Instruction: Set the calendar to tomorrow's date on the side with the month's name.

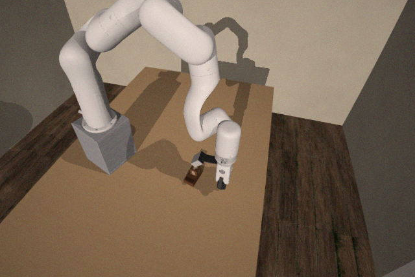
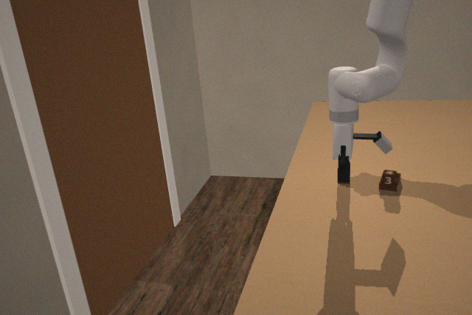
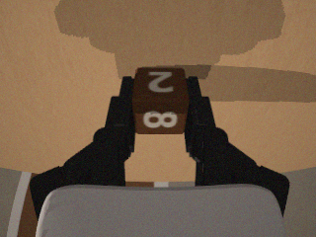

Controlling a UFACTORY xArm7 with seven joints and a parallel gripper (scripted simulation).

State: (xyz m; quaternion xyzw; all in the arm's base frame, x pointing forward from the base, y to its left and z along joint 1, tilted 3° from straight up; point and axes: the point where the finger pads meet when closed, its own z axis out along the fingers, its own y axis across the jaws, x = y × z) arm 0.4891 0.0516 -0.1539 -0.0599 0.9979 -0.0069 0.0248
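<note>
Right now my hand is 10 mm above the digit cube. The rest, counted from my hand: brown calendar tray: 120 mm behind, 20 mm below, 10 mm to the right.
</note>
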